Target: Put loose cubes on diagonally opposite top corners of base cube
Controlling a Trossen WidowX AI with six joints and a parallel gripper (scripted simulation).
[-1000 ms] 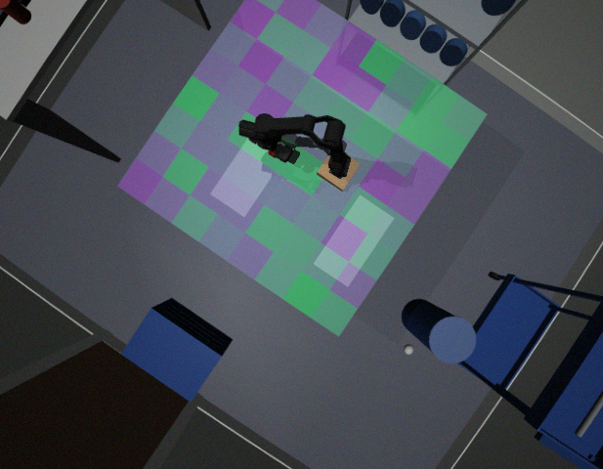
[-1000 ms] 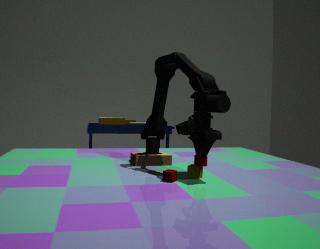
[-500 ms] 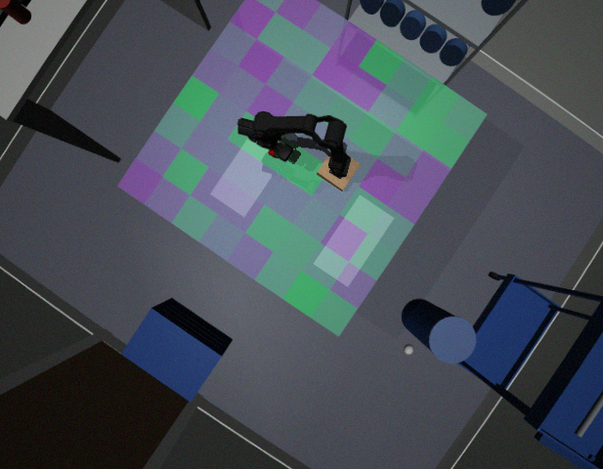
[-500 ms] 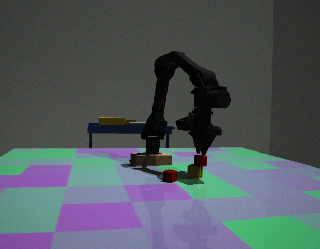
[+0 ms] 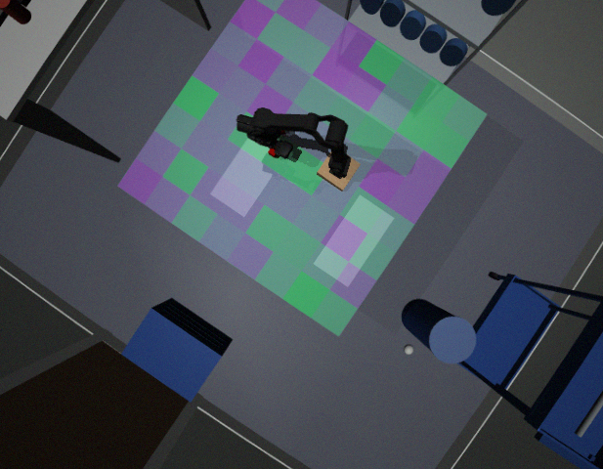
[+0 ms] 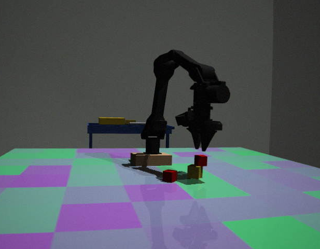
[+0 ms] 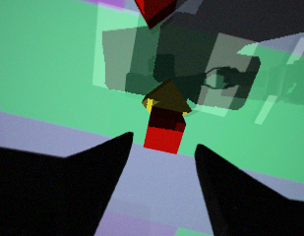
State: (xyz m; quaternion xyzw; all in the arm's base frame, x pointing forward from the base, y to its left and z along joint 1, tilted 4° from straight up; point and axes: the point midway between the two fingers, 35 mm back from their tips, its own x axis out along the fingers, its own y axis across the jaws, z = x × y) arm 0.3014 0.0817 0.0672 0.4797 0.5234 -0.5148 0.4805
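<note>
My gripper tip is now 120 mm to the left of the red cube, 70 mm above it and 30 mm short of it. Also, from my gripper tip: yellow base cube (70 mm below, 20 mm to the right).
</note>
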